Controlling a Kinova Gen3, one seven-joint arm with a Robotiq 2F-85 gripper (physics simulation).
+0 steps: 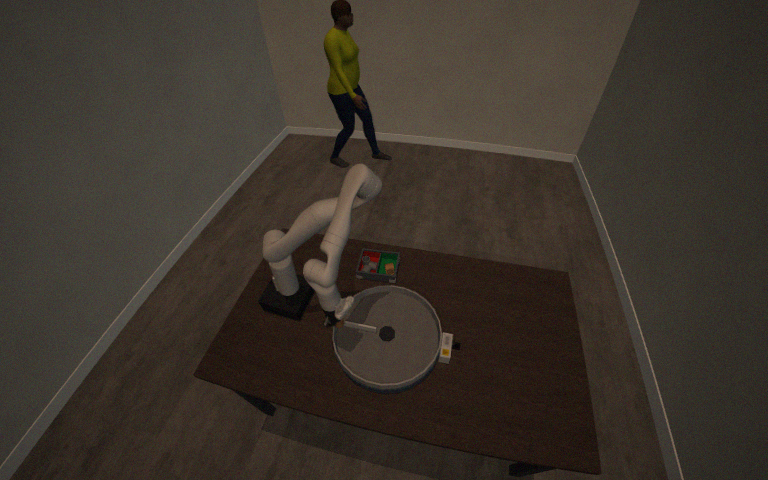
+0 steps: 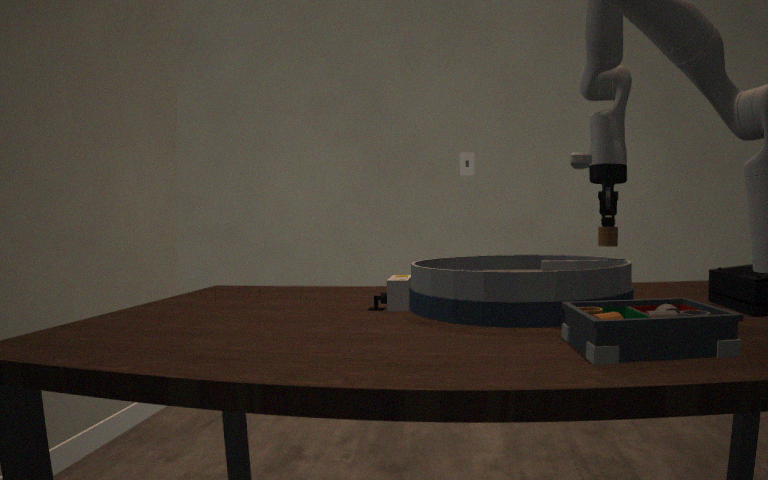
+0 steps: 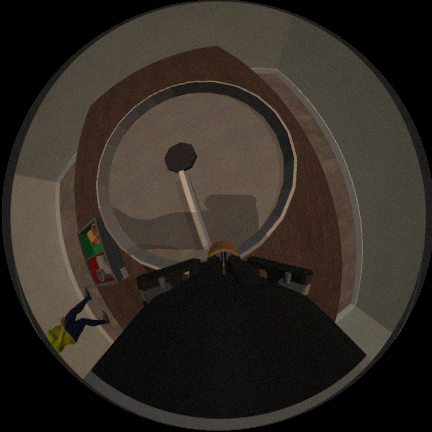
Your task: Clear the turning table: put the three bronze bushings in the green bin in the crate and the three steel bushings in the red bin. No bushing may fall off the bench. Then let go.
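Frame: origin at the arm's base, x ahead, y left, z up, level; millimetres.
Seen in the pictures: gripper, fingertip midpoint: (image 1: 339,323) (image 2: 607,246) (image 3: 222,254); arm's base, link origin: (image 1: 288,286).
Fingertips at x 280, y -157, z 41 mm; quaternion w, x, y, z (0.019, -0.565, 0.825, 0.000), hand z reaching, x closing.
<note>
Offsets run from my fingertips to a thing's top centre. "pt": to the spot under its first point.
My gripper (image 1: 334,321) (image 2: 607,223) (image 3: 222,254) holds a bronze bushing {0 mm left, 1 mm back, 39 mm up} (image 1: 339,324) (image 2: 607,237) (image 3: 223,247) upright, its fingertips apparently inside the bore. The bushing hangs above the rim of the turning table (image 1: 407,356) (image 2: 521,283) (image 3: 200,120), on the arm-base side. No bushing shows on the table's disc. In the crate {370 mm left, 87 mm ahead, 62 mm down} (image 1: 377,277) (image 2: 668,340), the green bin {pt 419 mm left, 117 mm ahead, 106 mm down} (image 1: 386,260) (image 2: 634,313) (image 3: 90,250) holds bronze bushings {325 mm left, 150 mm ahead, 68 mm down} (image 1: 389,269) (image 2: 608,315) (image 3: 93,235), one lying on its side. The red bin {pt 434 mm left, 50 mm ahead, 96 mm down} (image 1: 373,255) (image 3: 93,265) holds steel bushings {386 mm left, 24 mm ahead, 68 mm down} (image 1: 366,260) (image 2: 666,308) (image 3: 102,273), partly hidden.
A pale bar {pt 15 mm left, 77 mm ahead, 41 mm down} (image 1: 360,327) (image 2: 572,264) (image 3: 195,210) runs from the dark hub {11 mm left, 183 mm ahead, 51 mm down} (image 1: 386,333) (image 3: 180,157) towards the table's rim. A white box {pt 12 mm right, 416 mm ahead, 55 mm down} (image 1: 446,346) (image 2: 398,293) stands at the far side of the rim. A person (image 1: 342,62) (image 3: 65,335) is on the floor beyond the bench.
</note>
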